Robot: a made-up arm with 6 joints. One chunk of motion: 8 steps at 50 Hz.
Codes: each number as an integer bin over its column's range. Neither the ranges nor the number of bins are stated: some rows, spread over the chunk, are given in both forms.
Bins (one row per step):
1: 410 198 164 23 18 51
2: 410 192 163 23 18 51
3: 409 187 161 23 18 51
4: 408 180 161 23 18 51
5: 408 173 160 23 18 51
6: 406 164 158 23 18 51
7: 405 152 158 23 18 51
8: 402 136 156 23 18 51
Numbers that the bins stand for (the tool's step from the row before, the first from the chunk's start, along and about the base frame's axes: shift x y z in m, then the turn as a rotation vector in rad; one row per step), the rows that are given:
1: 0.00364 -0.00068 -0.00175 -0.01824 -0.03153 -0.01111
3: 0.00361 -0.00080 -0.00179 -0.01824 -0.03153 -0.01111
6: 0.00351 -0.00107 -0.00184 -0.01824 -0.03153 -0.01111
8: 0.00337 -0.00140 -0.00186 -0.01824 -0.03153 -0.01111
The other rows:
2: 0.00364 -0.00075 -0.00177 -0.01824 -0.03153 -0.01111
4: 0.00357 -0.00089 -0.00179 -0.01824 -0.03153 -0.01111
5: 0.00357 -0.00097 -0.00181 -0.01824 -0.03153 -0.01111
7: 0.00347 -0.00122 -0.00184 -0.01824 -0.03153 -0.01111

